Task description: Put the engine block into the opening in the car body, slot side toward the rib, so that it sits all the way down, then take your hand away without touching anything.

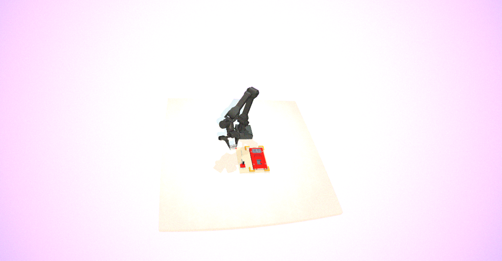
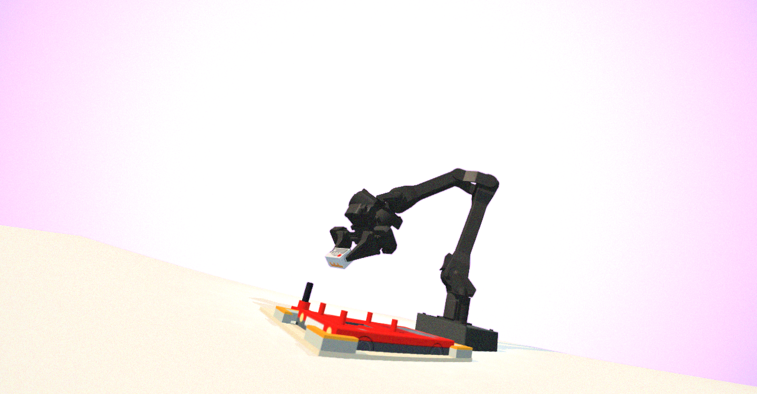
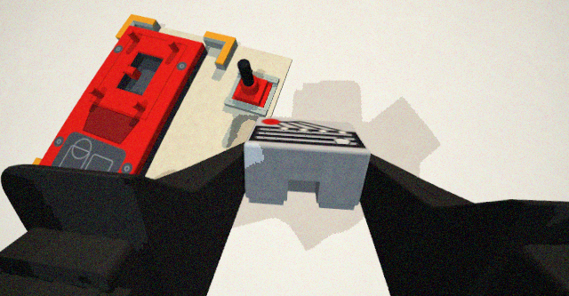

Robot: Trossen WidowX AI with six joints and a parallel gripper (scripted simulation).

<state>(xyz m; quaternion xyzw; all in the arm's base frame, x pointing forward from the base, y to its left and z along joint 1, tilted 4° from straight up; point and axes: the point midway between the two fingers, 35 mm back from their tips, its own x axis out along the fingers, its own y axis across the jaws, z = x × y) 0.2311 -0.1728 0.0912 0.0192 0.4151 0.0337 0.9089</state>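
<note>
Now: the black peg 90 mm ahead of my gripper tip, 60 mm to the left of it and 90 mm below it. The rest, counted from my gripper tip: engine block (10 mm behind); then beige base plate (60 mm ahead, 170 mm to the left, 110 mm below).
</note>
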